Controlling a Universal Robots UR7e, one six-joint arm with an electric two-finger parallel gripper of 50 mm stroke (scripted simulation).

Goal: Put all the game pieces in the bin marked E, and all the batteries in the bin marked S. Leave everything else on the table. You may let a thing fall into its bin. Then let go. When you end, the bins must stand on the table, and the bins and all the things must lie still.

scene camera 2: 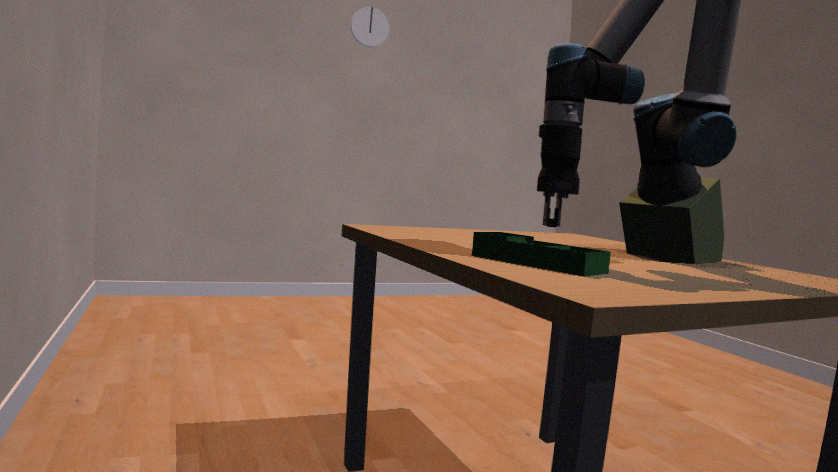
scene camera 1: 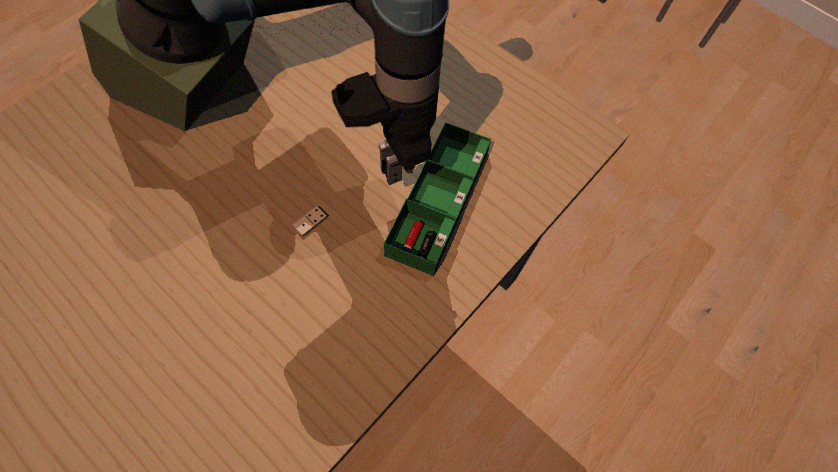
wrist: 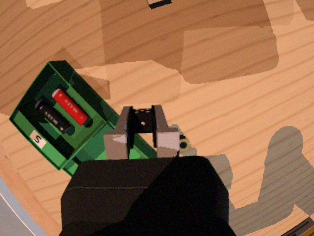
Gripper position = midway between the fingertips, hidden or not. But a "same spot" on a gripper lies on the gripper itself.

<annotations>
my gripper: scene camera 2 551, 225; scene camera 1; wrist
green bin: scene camera 2 524, 250; scene camera 1; wrist
same spot on green bin: [wrist: 45, 138] = [scene camera 1: 437, 234]
same spot on my gripper: [wrist: 117, 146] = [scene camera 1: 391, 158]
</annotations>
